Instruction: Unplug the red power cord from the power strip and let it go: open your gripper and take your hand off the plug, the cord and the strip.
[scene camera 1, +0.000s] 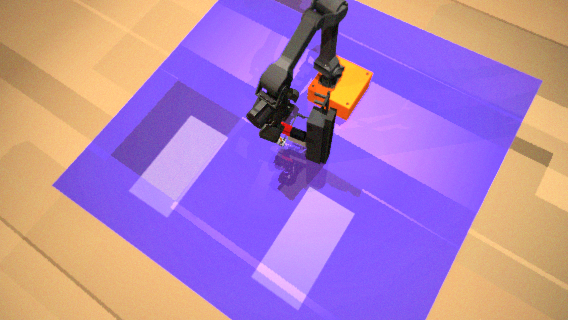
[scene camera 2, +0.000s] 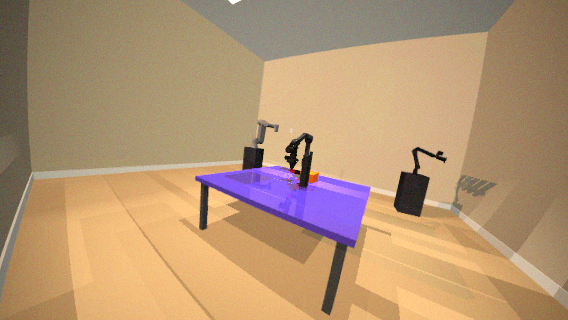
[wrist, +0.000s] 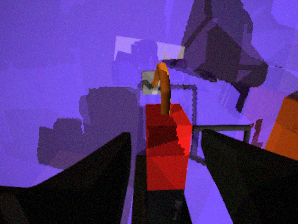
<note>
In view: my gripper (scene camera 1: 281, 126).
My gripper shows as well in the wrist view (wrist: 166, 138).
</note>
